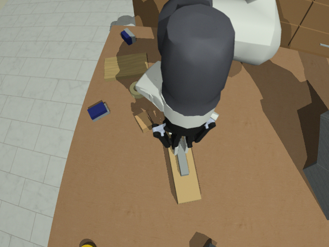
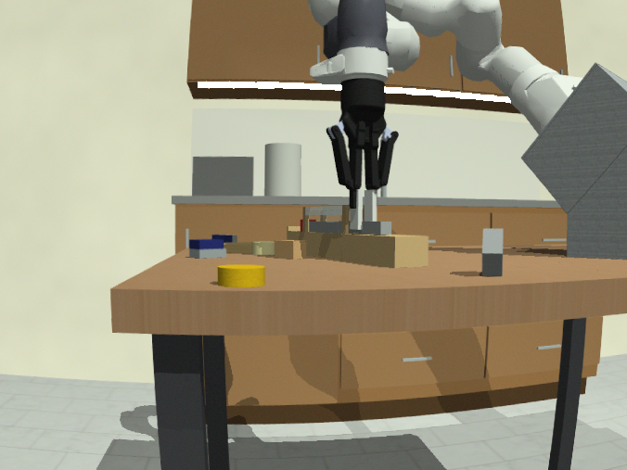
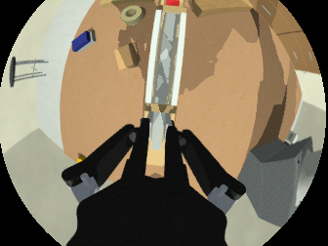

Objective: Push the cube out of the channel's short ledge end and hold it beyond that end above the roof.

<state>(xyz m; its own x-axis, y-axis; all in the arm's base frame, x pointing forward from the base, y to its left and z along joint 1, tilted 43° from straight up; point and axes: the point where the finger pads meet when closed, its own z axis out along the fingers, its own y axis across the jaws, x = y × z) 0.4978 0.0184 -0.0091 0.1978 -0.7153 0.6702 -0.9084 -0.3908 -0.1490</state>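
The red cube lies 22 cm to the right of my hand, 5 cm ahead of it and 3 cm below it. Also, from my hand: tan box: 11 cm ahead, 9 cm to the right, 7 cm below; blue block: 25 cm ahead, 12 cm to the right, 7 cm below; wooden channel: 10 cm to the right, 3 cm below, 2 cm ahead.
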